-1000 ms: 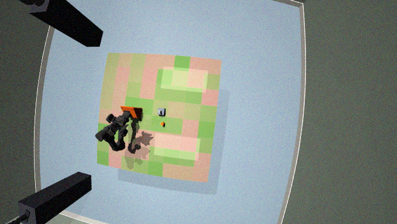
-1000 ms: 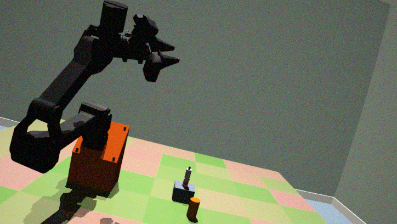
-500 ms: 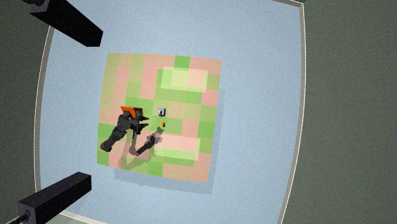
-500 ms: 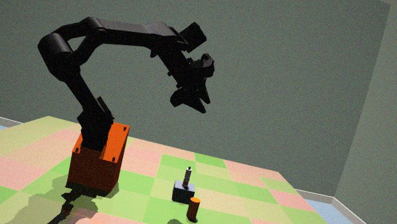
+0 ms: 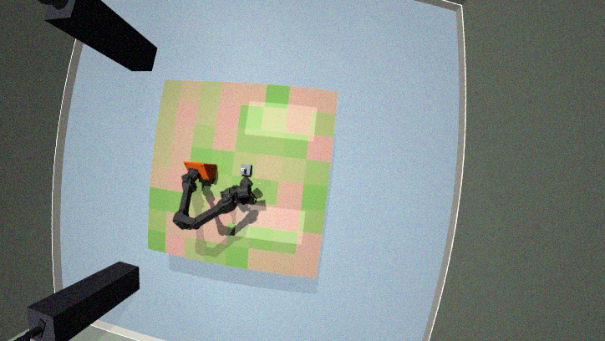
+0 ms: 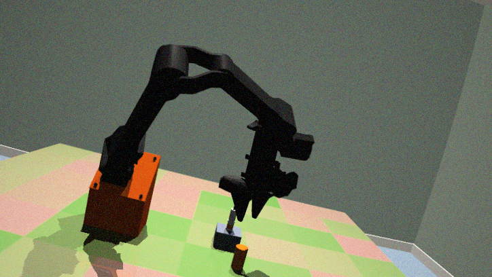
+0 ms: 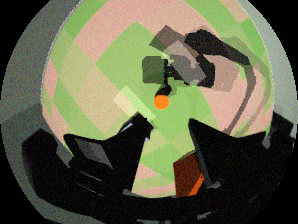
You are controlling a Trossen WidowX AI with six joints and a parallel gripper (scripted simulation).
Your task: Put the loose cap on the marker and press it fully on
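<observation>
Right now my gripper tip is 90 mm above the marker cap and 10 mm short of it. From my gripper tip the other things lie so: holder block 120 mm to the left, 100 mm below, 20 mm behind.
</observation>
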